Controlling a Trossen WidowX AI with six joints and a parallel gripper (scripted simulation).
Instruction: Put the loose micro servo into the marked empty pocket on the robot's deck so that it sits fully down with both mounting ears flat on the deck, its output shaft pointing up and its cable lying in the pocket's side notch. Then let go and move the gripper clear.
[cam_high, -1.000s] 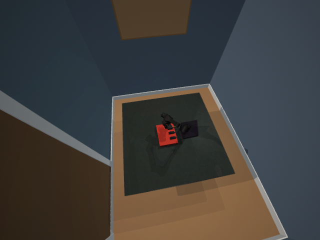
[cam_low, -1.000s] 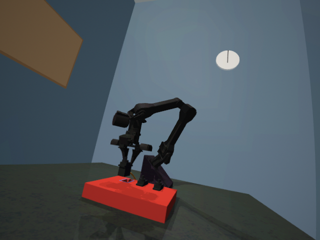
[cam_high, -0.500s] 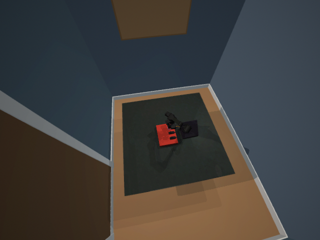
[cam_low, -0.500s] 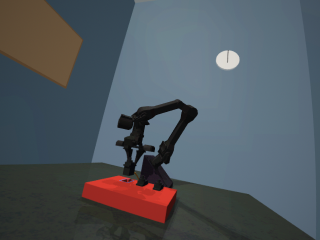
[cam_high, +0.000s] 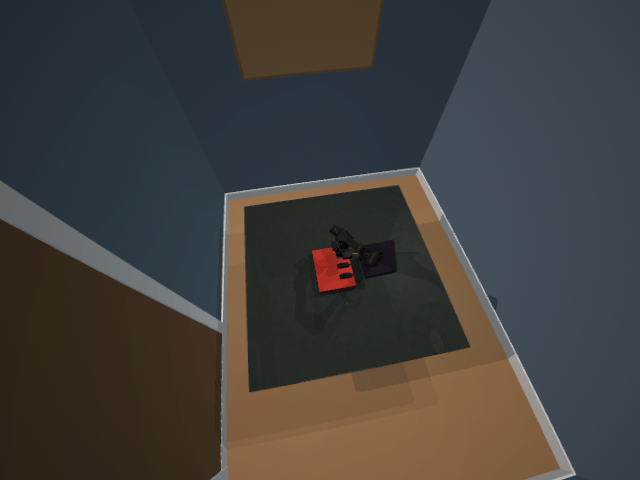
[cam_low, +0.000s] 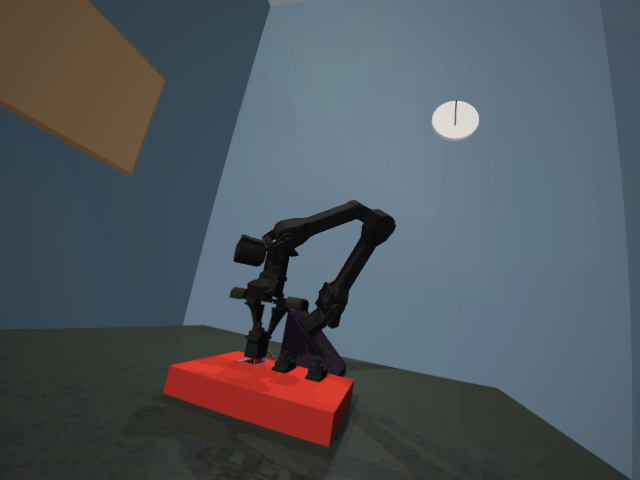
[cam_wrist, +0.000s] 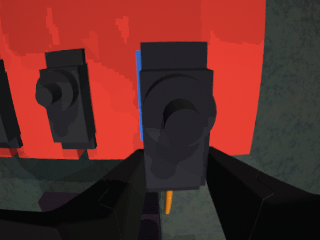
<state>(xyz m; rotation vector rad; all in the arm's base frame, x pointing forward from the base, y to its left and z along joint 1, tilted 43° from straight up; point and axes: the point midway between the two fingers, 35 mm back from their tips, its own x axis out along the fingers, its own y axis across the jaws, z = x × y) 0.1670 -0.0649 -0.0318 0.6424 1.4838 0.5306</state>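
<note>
My gripper tip is 13 cm short of the deck, 7 cm to the right of it and 8 cm above it.
</note>
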